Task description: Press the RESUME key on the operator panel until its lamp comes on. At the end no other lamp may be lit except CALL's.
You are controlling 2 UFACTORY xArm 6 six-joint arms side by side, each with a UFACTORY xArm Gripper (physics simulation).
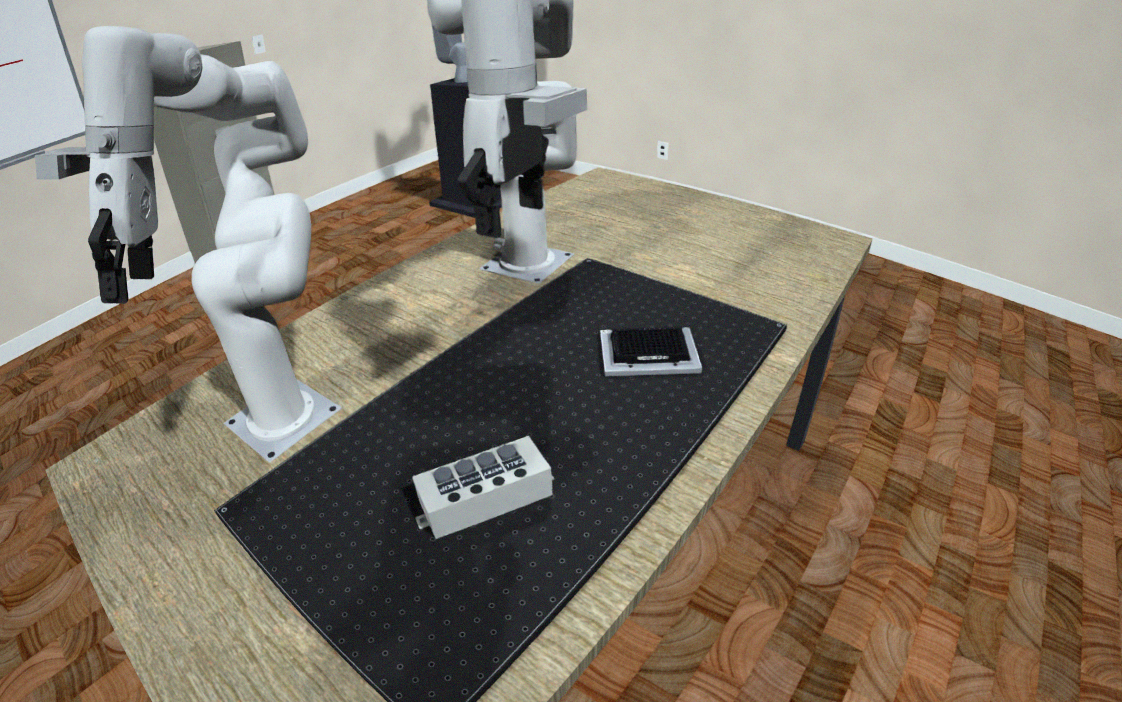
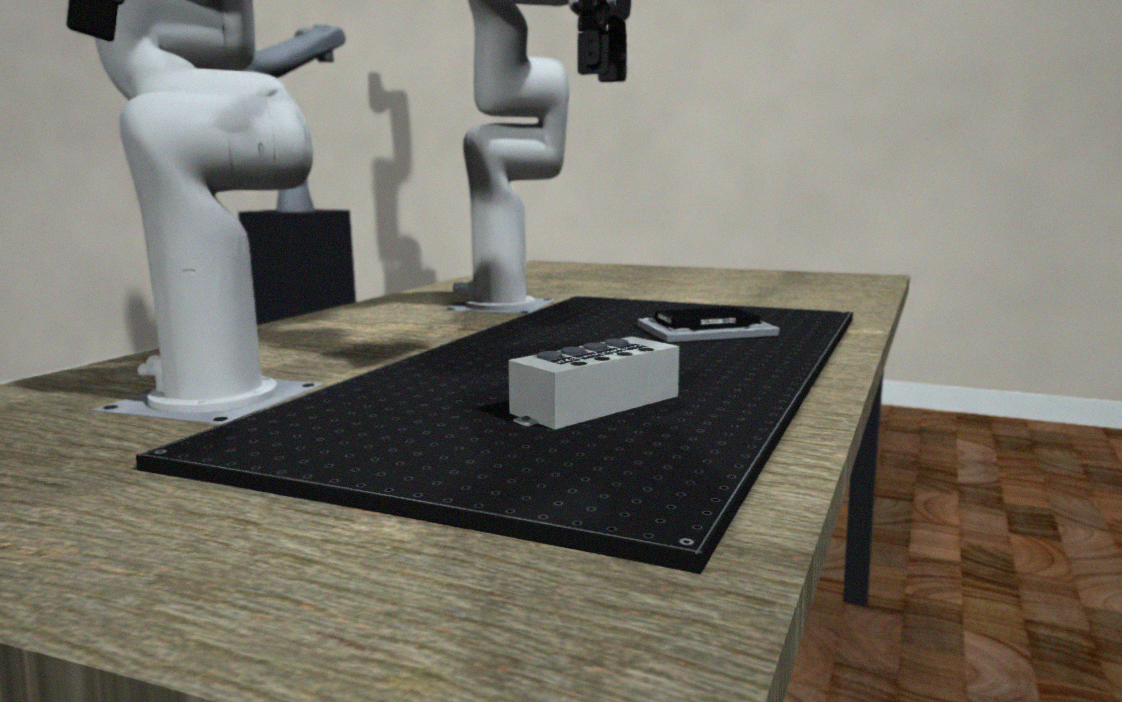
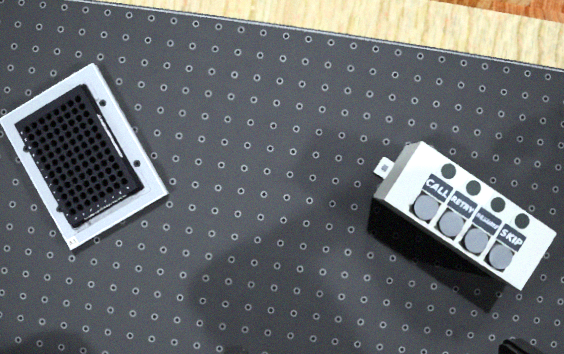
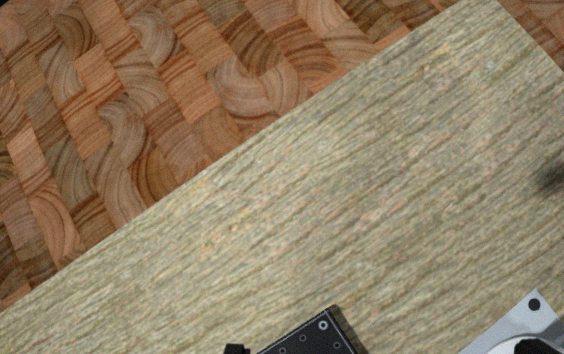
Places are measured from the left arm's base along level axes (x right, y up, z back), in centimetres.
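Pixels of known places: left gripper, fingertip midpoint: (image 1: 511, 220) (image 2: 603, 78); right gripper, fingertip midpoint: (image 1: 129, 290) (image 2: 93, 16); left arm's base, origin of the base link: (image 1: 527, 261) (image 2: 500, 304); right arm's base, origin of the base link: (image 1: 281, 416) (image 2: 215, 396).
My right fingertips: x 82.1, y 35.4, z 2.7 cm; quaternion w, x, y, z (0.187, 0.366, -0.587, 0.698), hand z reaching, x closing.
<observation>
Ahead of a thing's pixels: the offset from my right fingertips to its top centre. Level surfaces: height alone.
The operator panel {dx -19.2, dy -28.6, dz -35.4 cm} (image 1: 493, 506) (image 2: 616, 389) (image 3: 537, 249) is a pale box with four grey keys on the dark perforated board. The RESUME key {dx -19.0, dy -28.6, dz -33.1 cm} (image 1: 467, 469) (image 3: 476, 240) sits between the SKIP key {dx -16.5, dy -28.6, dz -31.4 cm} (image 1: 444, 475) (image 3: 500, 256) and the RETRY key {dx -21.5, dy -28.6, dz -34.8 cm} (image 1: 486, 461) (image 3: 452, 224); the CALL key {dx -24.0, dy -28.6, dz -36.4 cm} (image 1: 507, 452) (image 3: 426, 207) is at the end. All lamps look dark, including the RESUME lamp {dx -16.6, dy -28.8, dz -36.6 cm} (image 1: 476, 489) (image 3: 498, 204). My left gripper (image 1: 509, 213) (image 2: 600, 62) is open, empty and high above the table, away from the panel. My right gripper (image 1: 127, 277) is open and empty at the far left.
A black well plate {dx -59.4, dy -31.5, dz -41.9 cm} (image 1: 652, 344) (image 2: 707, 317) (image 3: 75, 155) rests on a light grey holder {dx -59.4, dy -32.6, dz -41.9 cm} (image 1: 651, 370) (image 2: 719, 334) (image 3: 155, 187). The perforated board {dy -34.1 cm} (image 1: 364, 529) (image 2: 413, 471) (image 3: 280, 165) lies on the wooden table {dy -35.4 cm} (image 1: 148, 529) (image 2: 372, 596) (image 4: 300, 210). Both arm bases stand along its far side.
</observation>
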